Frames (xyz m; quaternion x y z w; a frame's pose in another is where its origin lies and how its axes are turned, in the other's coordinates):
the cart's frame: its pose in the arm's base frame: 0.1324 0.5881 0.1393 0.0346 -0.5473 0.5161 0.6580
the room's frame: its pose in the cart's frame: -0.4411 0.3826 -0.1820 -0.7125 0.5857 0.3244 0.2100
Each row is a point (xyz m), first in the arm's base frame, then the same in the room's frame.
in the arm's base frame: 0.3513 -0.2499 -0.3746
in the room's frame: 0.1693 0.6755 -0.5764
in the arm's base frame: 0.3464 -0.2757 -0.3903
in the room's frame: 0.1576 0.7035 -0.5796
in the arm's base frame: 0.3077 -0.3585 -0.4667
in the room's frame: 0.0935 0.8034 -0.5698
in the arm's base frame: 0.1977 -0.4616 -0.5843
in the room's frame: -0.0500 0.9265 -0.5410
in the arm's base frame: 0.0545 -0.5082 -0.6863
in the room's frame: -0.2135 0.9887 -0.4911
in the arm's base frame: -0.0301 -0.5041 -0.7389
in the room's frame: -0.3034 0.9964 -0.4486
